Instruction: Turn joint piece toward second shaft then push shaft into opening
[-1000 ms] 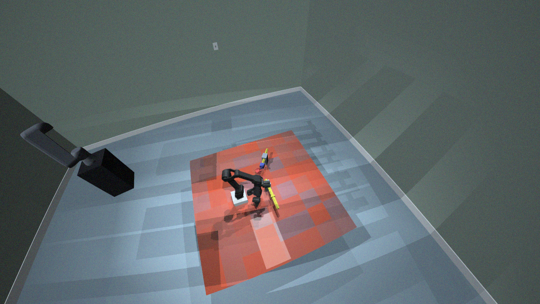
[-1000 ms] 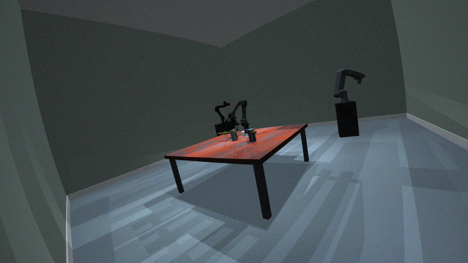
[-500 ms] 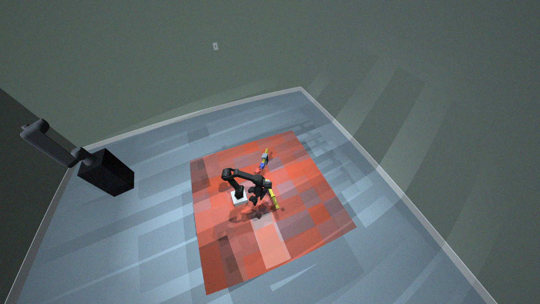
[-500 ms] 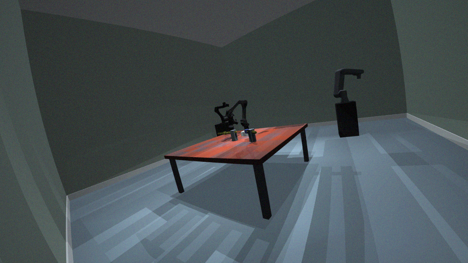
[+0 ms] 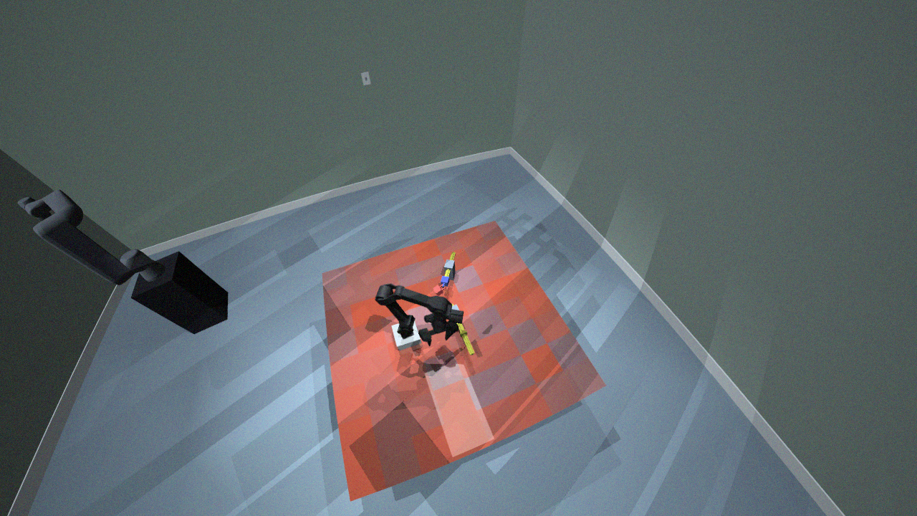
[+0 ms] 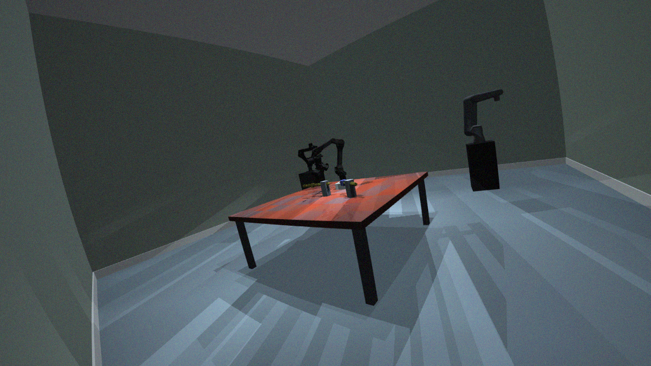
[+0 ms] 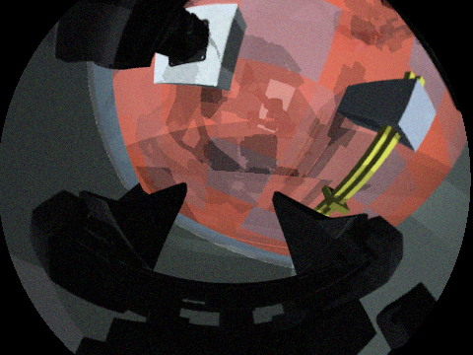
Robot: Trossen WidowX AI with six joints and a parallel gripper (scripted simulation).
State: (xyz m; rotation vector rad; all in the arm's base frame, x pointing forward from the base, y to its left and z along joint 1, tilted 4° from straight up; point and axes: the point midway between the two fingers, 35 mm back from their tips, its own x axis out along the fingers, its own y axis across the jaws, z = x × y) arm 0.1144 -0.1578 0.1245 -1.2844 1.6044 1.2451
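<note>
The joint piece is 30 cm to the left of my gripper tip, 16 cm ahead of it and 5 cm below it.
</note>
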